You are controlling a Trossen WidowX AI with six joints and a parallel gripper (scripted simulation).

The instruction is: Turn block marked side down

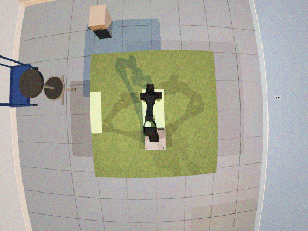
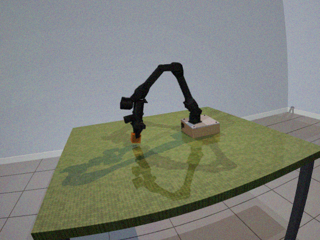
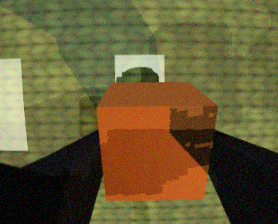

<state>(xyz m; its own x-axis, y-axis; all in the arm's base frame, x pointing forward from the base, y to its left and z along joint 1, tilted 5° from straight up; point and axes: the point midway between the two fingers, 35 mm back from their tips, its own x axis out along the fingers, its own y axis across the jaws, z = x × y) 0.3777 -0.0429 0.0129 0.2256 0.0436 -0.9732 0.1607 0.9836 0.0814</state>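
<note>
The orange block is 10 mm below my gripper tip and 10 mm behind it.
</note>
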